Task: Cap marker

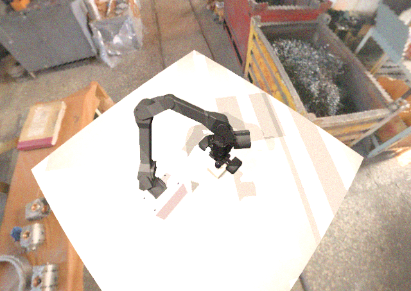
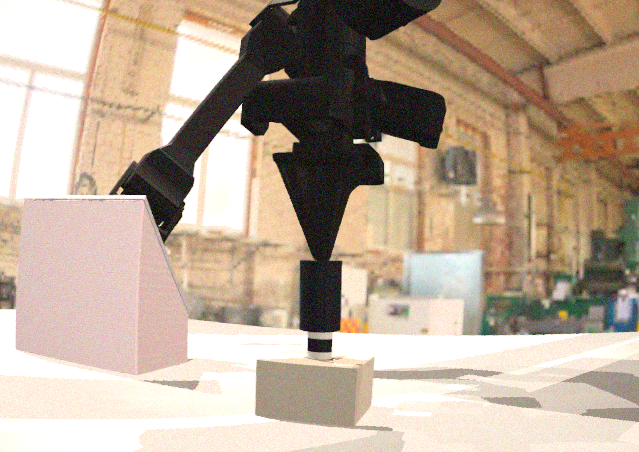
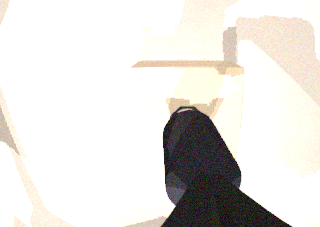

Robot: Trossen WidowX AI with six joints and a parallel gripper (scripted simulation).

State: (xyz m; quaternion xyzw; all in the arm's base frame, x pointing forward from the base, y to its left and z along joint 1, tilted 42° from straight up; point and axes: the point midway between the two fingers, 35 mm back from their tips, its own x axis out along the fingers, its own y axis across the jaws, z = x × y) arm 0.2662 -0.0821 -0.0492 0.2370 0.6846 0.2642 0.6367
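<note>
The black marker cap lies 2 cm below my gripper tip. From my gripper tip the other things lie so: beige holder block: 9 cm below.
</note>
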